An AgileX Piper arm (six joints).
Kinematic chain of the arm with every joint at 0, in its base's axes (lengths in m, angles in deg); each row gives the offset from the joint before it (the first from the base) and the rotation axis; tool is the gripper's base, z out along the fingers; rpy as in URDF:
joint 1: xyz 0 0 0.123 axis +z
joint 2: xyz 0 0 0 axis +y
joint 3: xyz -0.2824 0 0.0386 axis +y
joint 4: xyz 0.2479 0 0.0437 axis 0.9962 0 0.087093
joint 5: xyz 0 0 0 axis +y
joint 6: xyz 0.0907 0 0.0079 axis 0.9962 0 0.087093
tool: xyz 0 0 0 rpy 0 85.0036 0
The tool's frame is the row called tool.
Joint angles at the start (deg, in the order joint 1, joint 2, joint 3, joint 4, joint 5, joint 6):
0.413 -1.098 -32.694 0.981 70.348 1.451
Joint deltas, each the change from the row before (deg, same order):
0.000 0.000 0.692 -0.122 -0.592 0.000
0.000 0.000 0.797 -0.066 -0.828 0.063
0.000 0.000 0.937 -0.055 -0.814 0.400
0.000 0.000 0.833 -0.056 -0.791 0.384
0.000 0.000 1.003 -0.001 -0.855 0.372
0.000 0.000 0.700 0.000 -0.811 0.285
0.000 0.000 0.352 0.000 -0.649 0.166
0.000 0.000 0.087 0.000 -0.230 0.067
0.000 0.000 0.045 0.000 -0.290 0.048
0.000 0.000 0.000 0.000 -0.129 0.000
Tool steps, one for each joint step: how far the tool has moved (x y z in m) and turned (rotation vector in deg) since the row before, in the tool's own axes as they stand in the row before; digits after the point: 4 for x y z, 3 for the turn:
0.0009 -0.0003 0.0029 0.121 0.097 -0.031
0.0009 -0.0002 0.0034 0.065 -0.033 0.050
0.0014 -0.0002 0.0039 0.059 0.121 0.392
0.0011 -0.0002 0.0035 0.057 0.040 0.372
0.0016 -0.0001 0.0042 0.012 0.148 0.383
0.0008 -0.0001 0.0029 -0.002 -0.111 0.293
0.0000 0.0000 0.0015 -0.014 -0.297 0.170
-0.0001 0.0000 0.0004 -0.007 -0.143 0.068
-0.0003 0.0000 0.0002 -0.013 -0.245 0.048
-0.0002 0.0000 0.0000 -0.007 -0.129 0.000

